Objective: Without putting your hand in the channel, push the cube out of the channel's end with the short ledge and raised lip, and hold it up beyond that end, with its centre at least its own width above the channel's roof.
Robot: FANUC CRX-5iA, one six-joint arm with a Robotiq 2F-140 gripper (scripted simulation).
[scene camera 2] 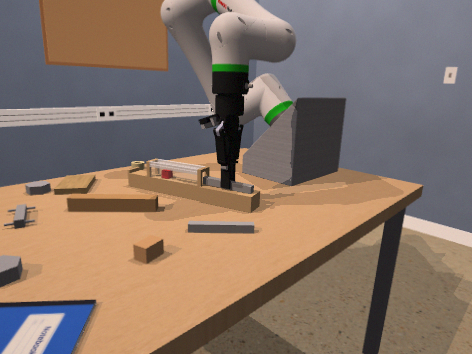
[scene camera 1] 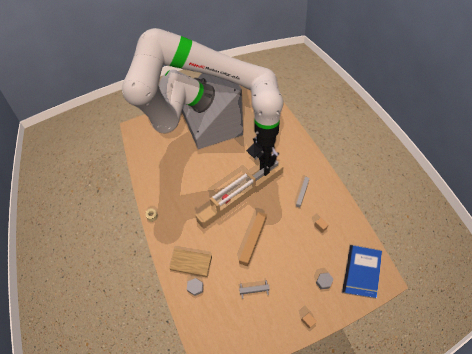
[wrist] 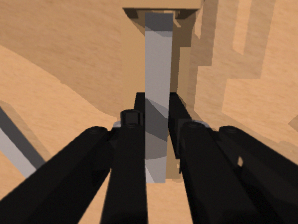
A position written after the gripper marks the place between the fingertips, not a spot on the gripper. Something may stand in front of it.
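Gripper visible (scene camera 2: 227, 186) (wrist: 156, 106). Grey bar (wrist: 158, 28). Wooden plank (scene camera 1: 194, 263), out of frame in the wrist view. Grey bar (scene camera 2: 193, 226). Long wooden block (scene camera 2: 76, 202), out of frame in the wrist view.
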